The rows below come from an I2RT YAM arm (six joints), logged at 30 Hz.
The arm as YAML. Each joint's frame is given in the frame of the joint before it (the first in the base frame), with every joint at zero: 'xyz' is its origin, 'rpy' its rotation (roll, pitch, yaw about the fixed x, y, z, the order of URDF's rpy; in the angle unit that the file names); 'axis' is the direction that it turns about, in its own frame. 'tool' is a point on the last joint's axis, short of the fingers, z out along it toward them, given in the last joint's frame.
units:
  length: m
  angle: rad
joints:
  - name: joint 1
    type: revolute
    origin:
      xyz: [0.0, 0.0, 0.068]
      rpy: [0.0, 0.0, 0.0]
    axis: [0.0, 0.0, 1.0]
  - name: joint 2
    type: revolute
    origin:
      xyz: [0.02, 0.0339, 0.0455]
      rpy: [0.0, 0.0, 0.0]
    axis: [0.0, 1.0, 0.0]
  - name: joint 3
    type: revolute
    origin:
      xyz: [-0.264, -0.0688, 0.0]
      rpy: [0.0, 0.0, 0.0]
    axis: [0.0, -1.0, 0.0]
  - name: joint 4
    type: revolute
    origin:
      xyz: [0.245, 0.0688, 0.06]
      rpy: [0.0, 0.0, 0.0]
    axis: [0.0, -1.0, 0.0]
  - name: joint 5
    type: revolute
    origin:
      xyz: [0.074, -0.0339, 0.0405]
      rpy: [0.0, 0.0, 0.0]
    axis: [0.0, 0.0, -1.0]
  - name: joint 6
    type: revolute
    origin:
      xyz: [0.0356, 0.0, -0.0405]
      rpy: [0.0, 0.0, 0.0]
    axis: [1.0, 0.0, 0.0]
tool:
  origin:
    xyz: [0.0, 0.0, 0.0]
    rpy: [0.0, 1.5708, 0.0]
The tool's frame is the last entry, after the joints.
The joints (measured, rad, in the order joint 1, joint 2, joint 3, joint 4, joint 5, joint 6), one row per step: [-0.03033 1.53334 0.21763 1.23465 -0.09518 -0.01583]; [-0.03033 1.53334 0.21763 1.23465 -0.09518 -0.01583]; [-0.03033 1.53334 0.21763 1.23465 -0.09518 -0.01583]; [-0.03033 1.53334 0.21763 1.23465 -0.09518 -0.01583]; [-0.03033 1.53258 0.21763 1.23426 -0.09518 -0.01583]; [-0.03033 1.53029 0.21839 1.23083 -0.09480 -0.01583]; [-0.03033 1.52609 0.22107 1.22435 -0.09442 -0.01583]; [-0.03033 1.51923 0.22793 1.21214 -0.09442 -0.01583]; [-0.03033 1.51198 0.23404 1.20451 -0.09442 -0.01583]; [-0.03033 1.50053 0.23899 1.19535 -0.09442 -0.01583]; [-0.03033 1.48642 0.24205 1.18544 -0.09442 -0.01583]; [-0.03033 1.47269 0.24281 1.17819 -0.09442 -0.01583]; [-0.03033 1.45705 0.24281 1.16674 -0.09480 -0.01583]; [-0.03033 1.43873 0.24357 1.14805 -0.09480 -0.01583]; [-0.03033 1.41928 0.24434 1.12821 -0.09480 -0.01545]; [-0.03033 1.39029 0.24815 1.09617 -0.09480 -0.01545]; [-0.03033 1.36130 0.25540 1.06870 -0.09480 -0.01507]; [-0.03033 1.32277 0.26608 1.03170 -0.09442 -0.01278]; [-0.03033 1.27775 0.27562 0.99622 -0.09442 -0.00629]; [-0.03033 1.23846 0.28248 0.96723 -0.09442 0.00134]
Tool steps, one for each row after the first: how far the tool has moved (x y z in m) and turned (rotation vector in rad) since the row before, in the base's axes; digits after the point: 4 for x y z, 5 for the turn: [0.0000 0.0000 0.0000 0.00000 0.00000 0.00000]; [0.0000 0.0000 0.0000 0.00000 0.00000 0.00000]; [0.0000 0.0000 0.0000 0.00000 0.00000 0.00000]; [0.0000 0.0000 0.0001 -0.00001 -0.00037 0.00000]; [0.0001 0.0000 0.0003 -0.00002 0.00038 -0.00038]; [0.0004 0.0000 0.0008 -0.00004 -0.00040 -0.00038]; [0.0012 0.0000 0.0018 -0.00005 -0.00151 0.00000]; [0.0011 0.0000 0.0022 -0.00017 -0.00573 0.00000]; [0.0006 0.0000 0.0027 -0.00022 -0.00724 0.00000]; [0.0000 0.0000 0.0028 -0.00022 -0.00726 0.00000]; [-0.0005 0.0000 0.0024 -0.00022 -0.00724 0.00000]; [-0.0008 0.0000 0.0022 -0.00011 -0.00419 0.00038]; [-0.0008 0.0000 0.0022 -0.00001 -0.00039 0.00000]; [-0.0009 0.0000 0.0023 0.00037 -0.00036 -0.00002]; [-0.0010 0.0000 0.0038 -0.00002 -0.00076 0.00000]; [-0.0004 0.0000 0.0053 0.00011 -0.00874 -0.00002]; [-0.0006 0.0000 0.0073 0.00190 -0.01206 -0.00045]; [-0.0017 0.0001 0.0086 0.00590 -0.01866 -0.00010]; [-0.0020 0.0001 0.0073 0.00709 -0.01666 0.00002]
